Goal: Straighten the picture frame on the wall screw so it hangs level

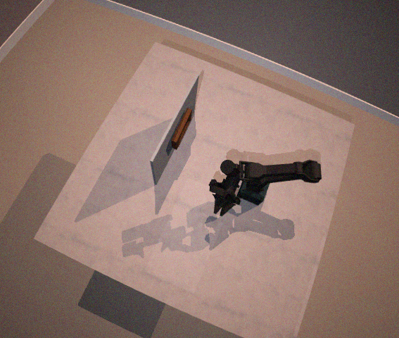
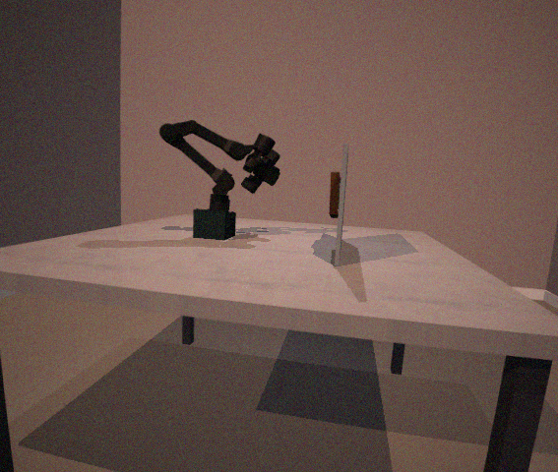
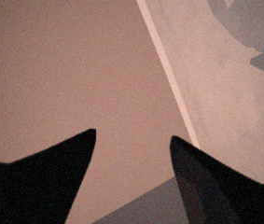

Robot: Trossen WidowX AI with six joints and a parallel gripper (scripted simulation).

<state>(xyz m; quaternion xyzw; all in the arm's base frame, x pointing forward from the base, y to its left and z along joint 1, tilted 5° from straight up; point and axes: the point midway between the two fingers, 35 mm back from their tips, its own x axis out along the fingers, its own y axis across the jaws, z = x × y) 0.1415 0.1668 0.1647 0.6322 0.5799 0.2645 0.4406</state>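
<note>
Now: gripper tip 37 cm to the left of the brown wooden picture frame, 25 cm short of it and 6 cm above it. From my gripper tip the other things lie so: grey wall panel (36 cm to the right, 26 cm ahead, 7 cm below).
</note>
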